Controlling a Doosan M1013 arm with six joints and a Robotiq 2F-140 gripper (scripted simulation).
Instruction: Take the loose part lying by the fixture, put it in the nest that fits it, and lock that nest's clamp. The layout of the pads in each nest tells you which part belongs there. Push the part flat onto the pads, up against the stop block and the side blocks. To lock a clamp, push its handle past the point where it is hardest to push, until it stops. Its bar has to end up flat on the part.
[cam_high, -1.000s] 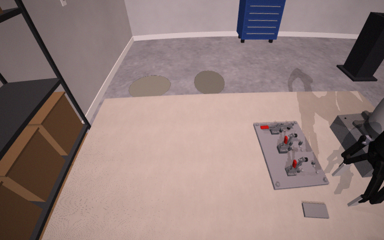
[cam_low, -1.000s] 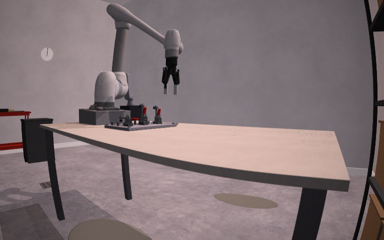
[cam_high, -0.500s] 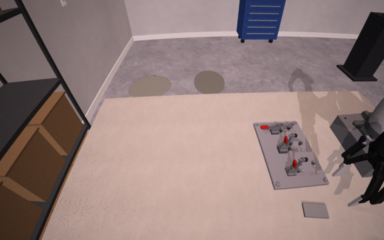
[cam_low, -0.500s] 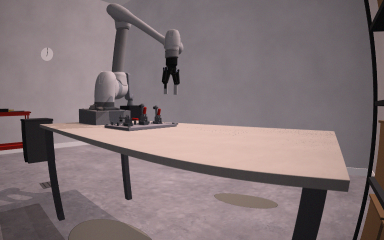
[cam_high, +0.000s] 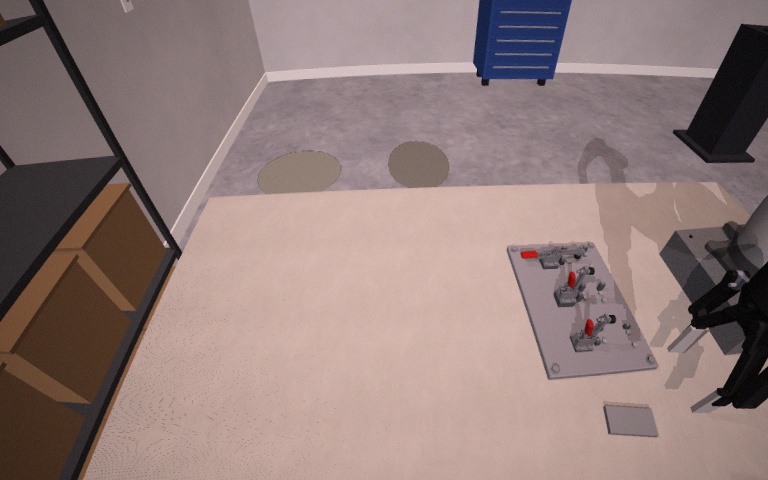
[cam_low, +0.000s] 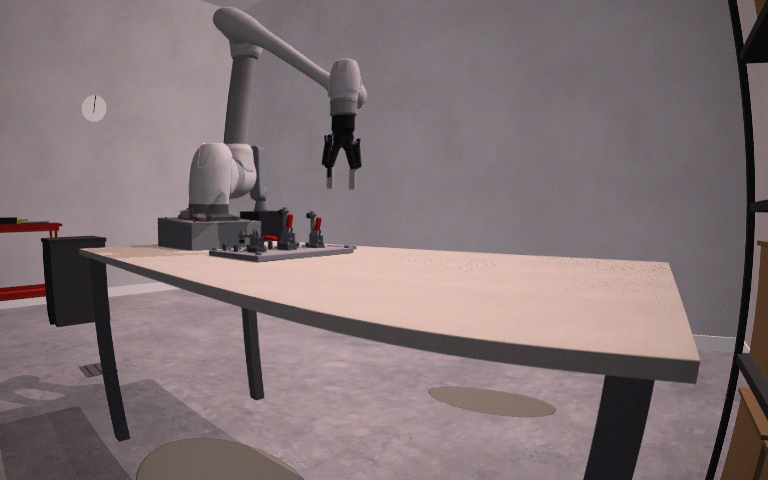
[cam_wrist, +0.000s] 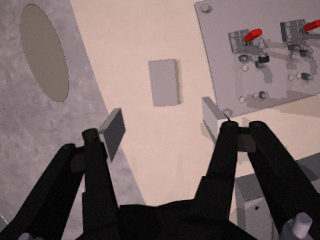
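Now: the loose part 21 cm below my hand. Round my hand: grey fixture plate 27 cm to the right, 21 cm below, 1 cm ahead; then toggle clamp 38 cm to the right, 17 cm below, 4 cm ahead.
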